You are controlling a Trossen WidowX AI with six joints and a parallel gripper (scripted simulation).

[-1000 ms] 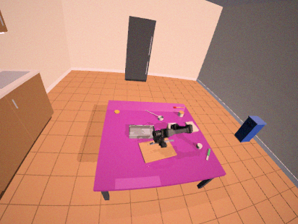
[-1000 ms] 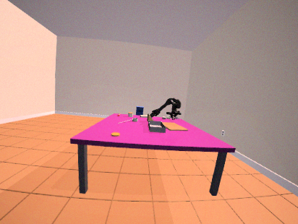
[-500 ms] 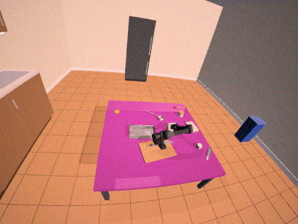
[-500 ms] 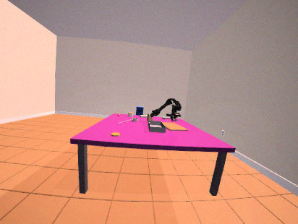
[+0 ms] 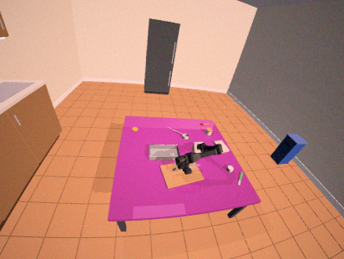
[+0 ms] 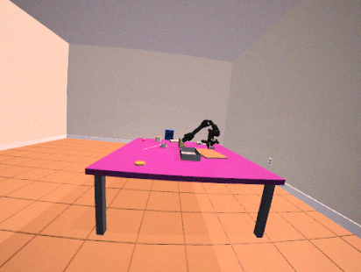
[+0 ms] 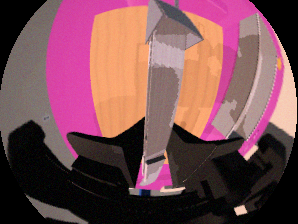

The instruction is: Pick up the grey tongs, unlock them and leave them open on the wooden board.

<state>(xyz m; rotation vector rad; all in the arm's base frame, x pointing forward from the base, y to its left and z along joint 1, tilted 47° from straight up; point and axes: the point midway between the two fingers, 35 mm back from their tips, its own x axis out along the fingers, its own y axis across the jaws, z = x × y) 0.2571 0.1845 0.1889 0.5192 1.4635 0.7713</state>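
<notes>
The wooden board lies 4 cm below my gripper tip. From my gripper tip the other things lie so: white roll (52 cm behind, 3 cm below, 2 cm to the left); then grey roasting tin (25 cm to the right, 14 cm ahead, 2 cm below); then tan cup (57 cm to the right, 52 cm behind, 1 cm below).
</notes>
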